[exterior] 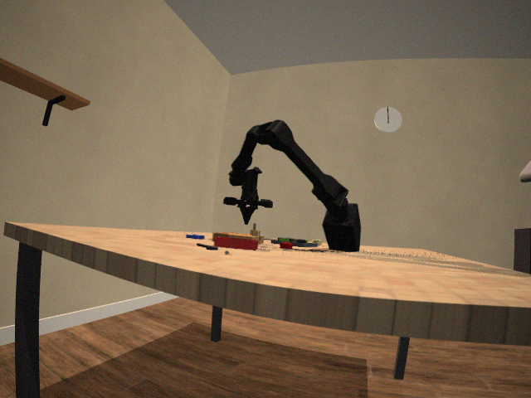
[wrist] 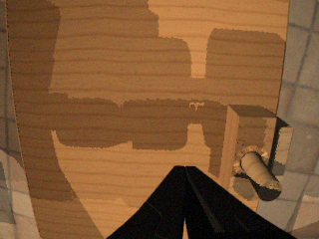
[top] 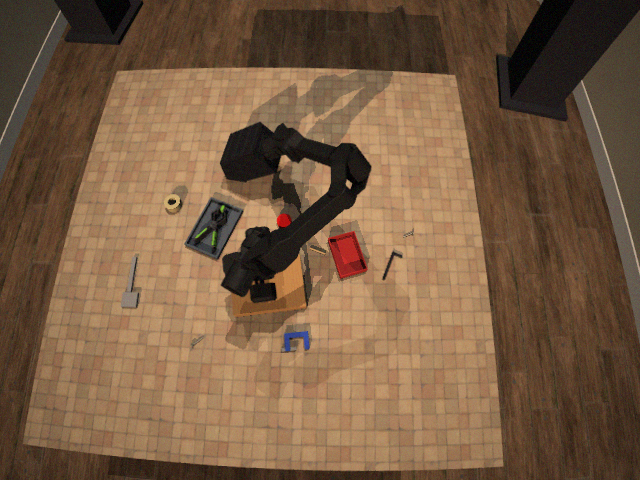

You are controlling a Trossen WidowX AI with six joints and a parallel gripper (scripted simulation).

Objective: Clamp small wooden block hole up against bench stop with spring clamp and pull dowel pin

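My gripper is now 30 mm past the dowel pin, 10 mm to the left of it and 50 mm above it. Also, from my hand: small wooden block: 30 mm behind, 10 mm to the right, 60 mm below; wooden board: 20 mm ahead, 10 mm to the left, 90 mm below; red knob: 180 mm behind, 10 mm to the left, 90 mm below.
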